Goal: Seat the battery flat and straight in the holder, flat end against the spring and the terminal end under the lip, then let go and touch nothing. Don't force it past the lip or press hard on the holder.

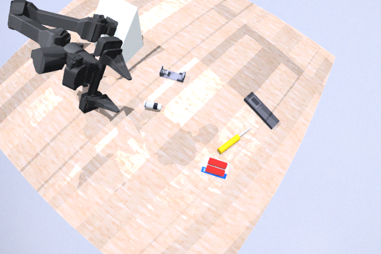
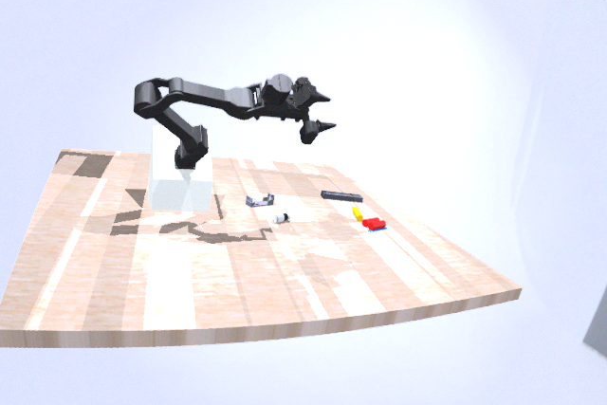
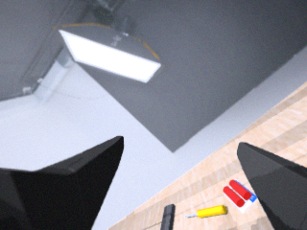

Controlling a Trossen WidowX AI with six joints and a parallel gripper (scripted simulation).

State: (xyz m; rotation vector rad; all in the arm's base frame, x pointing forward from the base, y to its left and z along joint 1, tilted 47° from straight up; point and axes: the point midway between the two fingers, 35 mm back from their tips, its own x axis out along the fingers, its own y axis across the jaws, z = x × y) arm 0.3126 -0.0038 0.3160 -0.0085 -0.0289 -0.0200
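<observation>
Now: the battery 50 mm behind my gripper tip, 120 mm to the left of it and 350 mm below it. Round my gripper tip: dark remote (300 mm ahead, 350 mm to the left, 350 mm below); yellow screwdriver (270 mm ahead, 190 mm to the left, 360 mm below); blue-white card (260 mm ahead, 60 mm to the left, 360 mm below).
</observation>
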